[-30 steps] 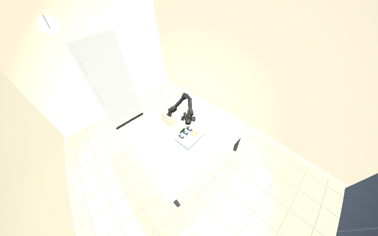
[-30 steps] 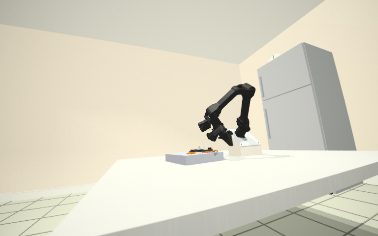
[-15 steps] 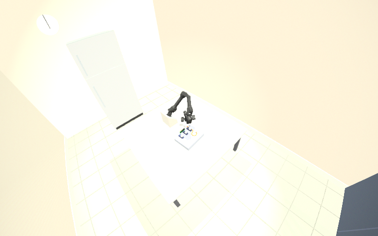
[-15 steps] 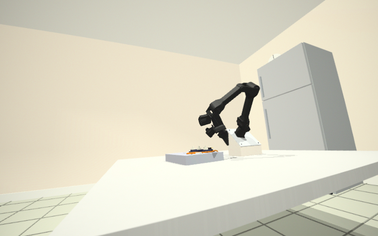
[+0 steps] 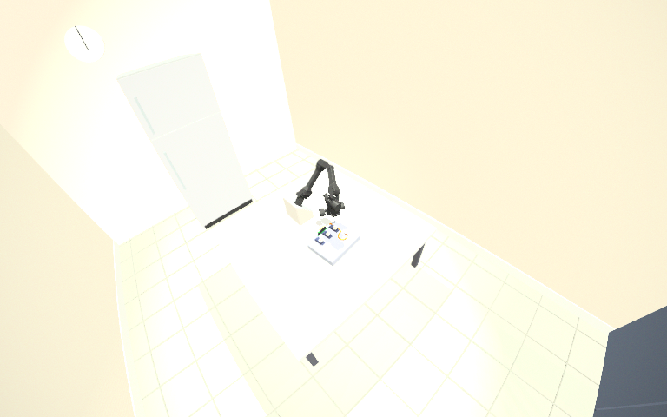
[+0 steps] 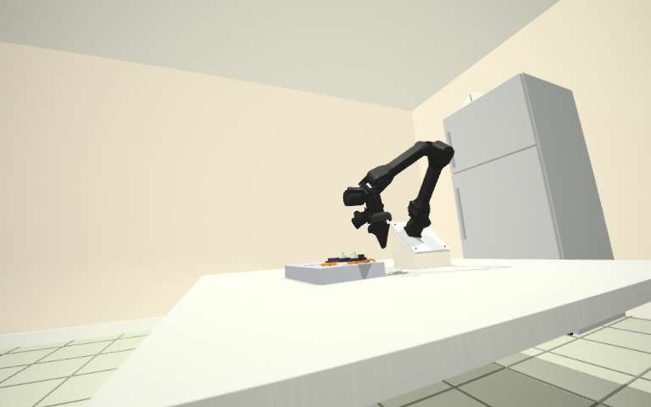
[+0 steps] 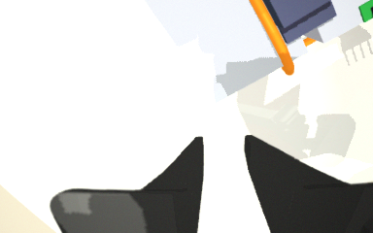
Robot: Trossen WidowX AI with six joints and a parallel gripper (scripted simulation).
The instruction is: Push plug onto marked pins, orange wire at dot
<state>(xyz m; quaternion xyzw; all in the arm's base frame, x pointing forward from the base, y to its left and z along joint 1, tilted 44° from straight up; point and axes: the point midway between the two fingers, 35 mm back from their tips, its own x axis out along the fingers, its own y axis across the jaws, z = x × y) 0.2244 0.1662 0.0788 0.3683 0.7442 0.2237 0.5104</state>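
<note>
Right now my gripper tip is 17 cm to the left of the green band, 6 cm short of it and 2 cm above it. From my gripper tip the other things lie so: grey holder plate (20 cm ahead, 10 cm to the right, 7 cm below).
</note>
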